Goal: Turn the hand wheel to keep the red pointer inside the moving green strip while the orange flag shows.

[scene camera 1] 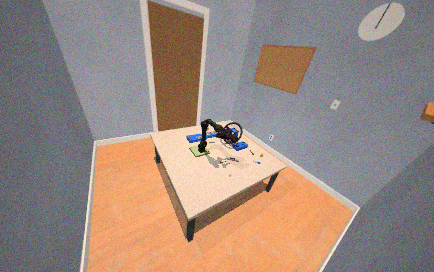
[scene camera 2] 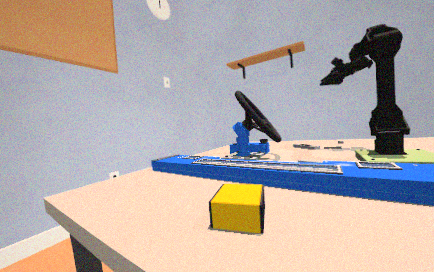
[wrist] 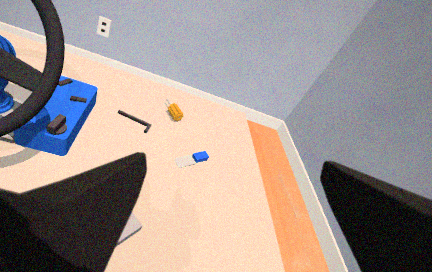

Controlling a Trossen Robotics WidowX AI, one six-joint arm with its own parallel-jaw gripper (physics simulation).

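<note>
The black hand wheel stands tilted on its blue mount and shows at the left edge of the wrist view. My gripper is open and empty, in the air to one side of the wheel and not touching it. The long blue track panel lies on the table, with pale framed slots along its top. The red pointer, the green strip and the orange flag cannot be made out in these views.
A blue base box with a dark knob sits beside the wheel. On the table lie a black hex key, an orange screwdriver and a blue-ended piece. A yellow block stands near the panel.
</note>
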